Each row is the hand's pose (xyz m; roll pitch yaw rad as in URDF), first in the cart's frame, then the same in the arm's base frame.
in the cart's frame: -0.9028 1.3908 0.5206 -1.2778 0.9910 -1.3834
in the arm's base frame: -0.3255 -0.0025 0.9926 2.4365 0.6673 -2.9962
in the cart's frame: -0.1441 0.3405 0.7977 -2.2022 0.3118 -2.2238
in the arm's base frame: 0.1428 -0.0877 -0.2439 2.5770 0.3173 -2.0093
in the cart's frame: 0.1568 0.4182 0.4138 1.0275 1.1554 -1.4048
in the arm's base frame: -0.1678 0.2547 -0.4178 -1.5754 0.5221 -3.0903
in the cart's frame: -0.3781 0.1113 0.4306 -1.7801 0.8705 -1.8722
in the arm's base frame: -0.2596 -0.3512 -0.3470 2.5190 0.5209 -2.6611
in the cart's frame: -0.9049 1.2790 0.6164 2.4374 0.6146 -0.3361
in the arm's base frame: -0.2292 -0.0867 0.9197 -1.7260 0.8560 2.1984
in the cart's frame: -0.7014 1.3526 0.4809 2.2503 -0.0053 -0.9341
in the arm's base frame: -0.3188 0.1381 0.8383 2.2732 1.4088 -0.1367
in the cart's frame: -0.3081 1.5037 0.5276 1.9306 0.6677 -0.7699
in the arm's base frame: -0.1915 0.5293 0.7361 -1.5420 1.0379 2.7204
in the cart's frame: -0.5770 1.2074 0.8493 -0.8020 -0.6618 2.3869
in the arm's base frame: 0.0721 0.0896 0.7074 2.7025 -1.0394 -0.4474
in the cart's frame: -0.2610 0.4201 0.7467 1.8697 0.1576 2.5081
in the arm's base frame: 0.0650 -0.1229 -0.1202 1.0944 -1.1342 -2.5263
